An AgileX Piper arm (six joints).
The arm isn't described. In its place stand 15 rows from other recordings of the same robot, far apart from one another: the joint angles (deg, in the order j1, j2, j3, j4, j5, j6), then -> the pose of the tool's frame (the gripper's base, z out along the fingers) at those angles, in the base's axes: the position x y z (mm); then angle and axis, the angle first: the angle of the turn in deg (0 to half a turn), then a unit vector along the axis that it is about.
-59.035, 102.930, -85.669, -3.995, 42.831, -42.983 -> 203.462, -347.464, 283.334, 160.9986, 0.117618, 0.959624, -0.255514
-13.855, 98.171, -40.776, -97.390, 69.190, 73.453 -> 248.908, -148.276, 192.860, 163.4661, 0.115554, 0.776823, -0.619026
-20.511, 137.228, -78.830, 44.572, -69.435, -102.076 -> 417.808, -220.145, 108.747, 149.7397, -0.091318, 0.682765, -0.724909
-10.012, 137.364, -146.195, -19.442, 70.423, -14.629 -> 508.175, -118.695, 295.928, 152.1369, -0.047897, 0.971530, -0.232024
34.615, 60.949, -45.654, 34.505, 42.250, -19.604 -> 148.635, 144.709, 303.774, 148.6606, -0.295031, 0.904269, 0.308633
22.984, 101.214, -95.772, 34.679, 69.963, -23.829 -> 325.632, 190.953, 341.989, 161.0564, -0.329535, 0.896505, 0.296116
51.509, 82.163, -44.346, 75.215, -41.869, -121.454 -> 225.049, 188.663, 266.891, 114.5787, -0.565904, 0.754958, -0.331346
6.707, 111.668, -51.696, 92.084, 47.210, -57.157 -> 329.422, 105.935, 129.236, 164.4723, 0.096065, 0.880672, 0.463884
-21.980, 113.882, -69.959, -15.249, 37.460, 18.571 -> 348.015, -156.164, 138.212, 166.8313, 0.253598, 0.962464, -0.096702
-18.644, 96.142, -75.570, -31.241, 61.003, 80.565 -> 309.222, -147.895, 276.100, 154.0318, 0.679636, 0.715922, -0.159843
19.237, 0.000, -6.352, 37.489, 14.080, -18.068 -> 41.935, 28.904, 232.658, 98.8192, -0.074496, 0.927428, 0.366507
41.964, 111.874, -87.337, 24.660, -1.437, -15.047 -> 350.957, 314.324, 279.059, 116.0425, -0.262671, 0.918338, 0.296074
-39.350, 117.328, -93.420, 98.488, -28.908, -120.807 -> 344.789, -338.973, 263.721, 138.4543, 0.279974, 0.833329, -0.476631
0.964, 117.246, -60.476, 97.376, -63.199, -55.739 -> 354.548, -74.598, 134.326, 135.4594, 0.482908, 0.773861, -0.409805
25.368, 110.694, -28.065, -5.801, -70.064, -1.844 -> 268.161, 136.718, 121.233, 100.5271, -0.285841, 0.935979, 0.205521
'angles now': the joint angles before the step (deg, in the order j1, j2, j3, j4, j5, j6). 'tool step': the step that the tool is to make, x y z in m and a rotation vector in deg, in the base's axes. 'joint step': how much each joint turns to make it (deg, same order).
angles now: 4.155, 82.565, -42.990, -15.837, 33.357, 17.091
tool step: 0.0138, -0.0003, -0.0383, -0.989, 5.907, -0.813
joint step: -0.009, 8.871, -0.209, -2.676, -2.291, 3.244
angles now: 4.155, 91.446, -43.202, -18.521, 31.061, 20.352
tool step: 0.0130, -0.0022, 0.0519, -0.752, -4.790, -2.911
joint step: -0.006, -4.524, -7.963, 0.327, 8.305, 0.668
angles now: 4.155, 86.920, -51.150, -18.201, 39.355, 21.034
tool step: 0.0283, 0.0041, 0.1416, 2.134, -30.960, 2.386
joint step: -0.008, -7.113, -19.255, 0.054, -5.129, -1.092
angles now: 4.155, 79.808, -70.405, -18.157, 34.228, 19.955
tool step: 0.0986, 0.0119, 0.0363, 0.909, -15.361, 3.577
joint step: 0.001, 17.893, -23.681, 0.486, -10.231, -0.897
